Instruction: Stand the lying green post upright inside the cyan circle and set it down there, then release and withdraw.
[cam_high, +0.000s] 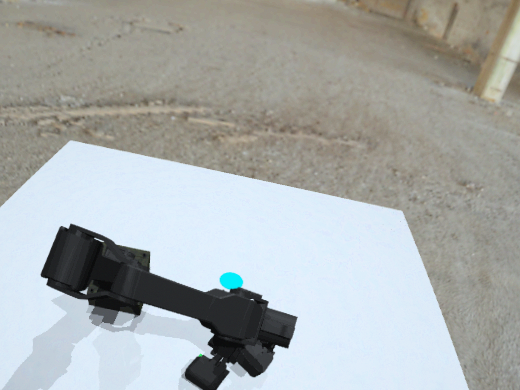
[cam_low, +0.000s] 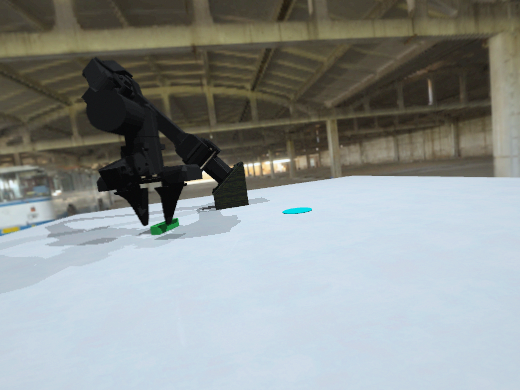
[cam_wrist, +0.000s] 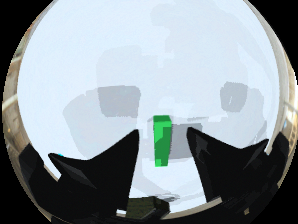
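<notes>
Right now my gripper tip is 2 cm past the green post, 1 cm to the right of it and 1 cm above it. Round my gripper tip: cyan circle: 1 cm behind, 27 cm to the left, 2 cm below.
</notes>
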